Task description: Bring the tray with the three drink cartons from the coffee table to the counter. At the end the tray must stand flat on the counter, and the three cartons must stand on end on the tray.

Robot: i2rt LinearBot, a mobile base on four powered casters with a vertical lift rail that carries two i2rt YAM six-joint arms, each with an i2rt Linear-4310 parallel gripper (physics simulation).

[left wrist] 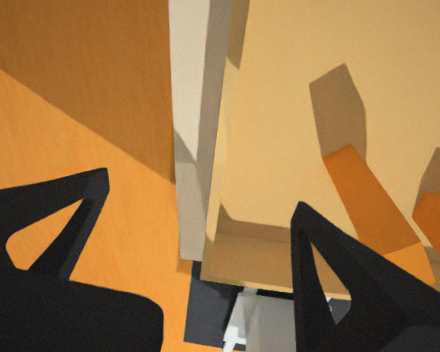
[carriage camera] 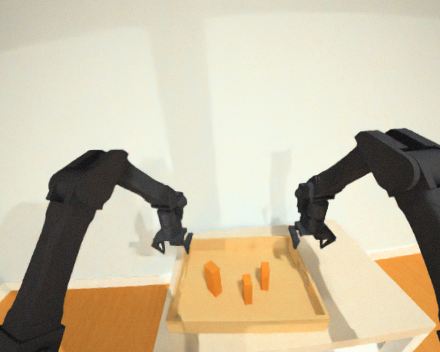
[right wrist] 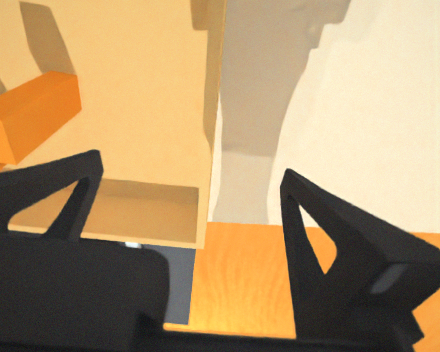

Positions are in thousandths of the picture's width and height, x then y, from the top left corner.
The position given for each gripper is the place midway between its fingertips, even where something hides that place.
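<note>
Tan tray (carriage camera: 660,868), visible too in left wrist view (left wrist: 674,251) and right wrist view (right wrist: 340,243). Pale coffee table (carriage camera: 824,854). Left gripper (carriage camera: 401,720), also in left wrist view (left wrist: 458,553). Right gripper (carriage camera: 699,706), also in right wrist view (right wrist: 440,482).
</note>
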